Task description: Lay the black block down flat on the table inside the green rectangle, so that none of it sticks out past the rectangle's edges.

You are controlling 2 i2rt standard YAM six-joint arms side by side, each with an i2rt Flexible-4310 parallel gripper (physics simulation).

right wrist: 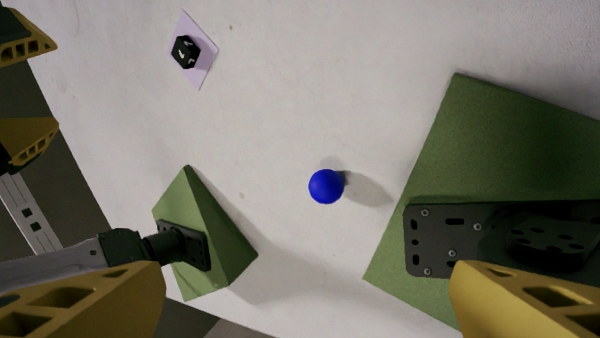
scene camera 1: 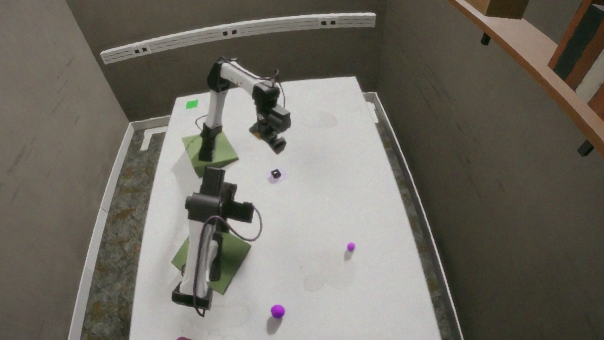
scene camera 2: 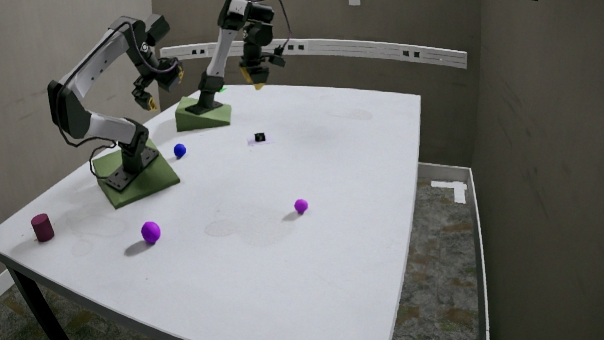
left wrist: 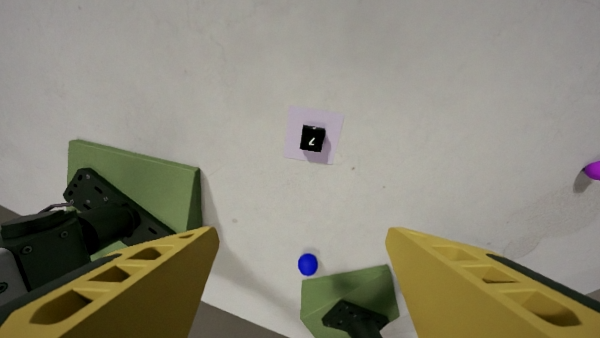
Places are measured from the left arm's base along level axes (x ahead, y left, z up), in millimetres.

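Where they show: left gripper, fingertip midpoint: [right wrist: 55, 86] [scene camera 1: 268, 146] [scene camera 2: 253, 86] [left wrist: 302, 235]; right gripper, fingertip midpoint: [right wrist: 307, 277] [scene camera 2: 167, 96]; left arm's base at its link origin: [right wrist: 182, 242] [scene camera 1: 208, 147] [scene camera 2: 204, 107] [left wrist: 125, 216]; right arm's base at its link origin: [right wrist: 522, 240] [scene camera 2: 132, 168] [left wrist: 357, 318].
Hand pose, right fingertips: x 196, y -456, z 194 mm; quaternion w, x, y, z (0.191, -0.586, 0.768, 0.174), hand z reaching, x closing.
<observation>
Things, the pixels of their top centre, and the offset from my right fingertips. "*": a spot on its surface instead.
- black block at its top centre: [left wrist: 312, 140] [right wrist: 180, 53] [scene camera 2: 259, 134] [scene camera 1: 275, 172] 119 mm ahead, 302 mm left, 223 mm down
- pale purple square at a spot on its surface: [right wrist: 209, 52] * 109 mm ahead, 265 mm left, 241 mm down
- green rectangle at a spot on its surface: [scene camera 1: 192, 104] * 380 mm back, 858 mm left, 241 mm down
- blue ball at its top centre: [right wrist: 318, 195] [left wrist: 307, 274] [scene camera 2: 178, 144] 82 mm back, 123 mm left, 199 mm down
- larger purple ball at its top centre: [scene camera 2: 148, 222] [scene camera 1: 276, 310] 120 mm ahead, 287 mm right, 194 mm down
- smaller purple ball at its top centre: [scene camera 2: 300, 199] [scene camera 1: 351, 245] 390 mm ahead, 60 mm right, 211 mm down
- maroon cylinder at its top centre: [scene camera 2: 39, 218] 197 mm back, 414 mm right, 187 mm down
The black block [scene camera 1: 276, 173] [scene camera 2: 259, 137] [left wrist: 312, 138] [right wrist: 185, 52], a small cube with white marks, rests on a pale purple square [left wrist: 294, 119] [right wrist: 209, 52] on the table. The green rectangle [scene camera 1: 192, 104] lies near the table's upper left corner in scene camera 1; a sliver of the green rectangle [scene camera 2: 223, 90] shows behind the left arm's base in scene camera 2. My left gripper [left wrist: 302, 235] [scene camera 1: 268, 140] is open and empty, above the table and apart from the block. My right gripper [right wrist: 307, 277] [scene camera 2: 167, 90] is open and empty, raised above the table; its fingers are hidden in scene camera 1.
A blue ball [scene camera 2: 180, 150] [left wrist: 308, 264] [right wrist: 326, 186] lies between the green arm bases [scene camera 2: 202, 120] [scene camera 2: 150, 184]. A larger purple ball [scene camera 1: 278, 311] [scene camera 2: 151, 232], a smaller purple ball [scene camera 1: 351, 247] [scene camera 2: 301, 206] and a maroon cylinder [scene camera 2: 42, 228] are also on the table.
</observation>
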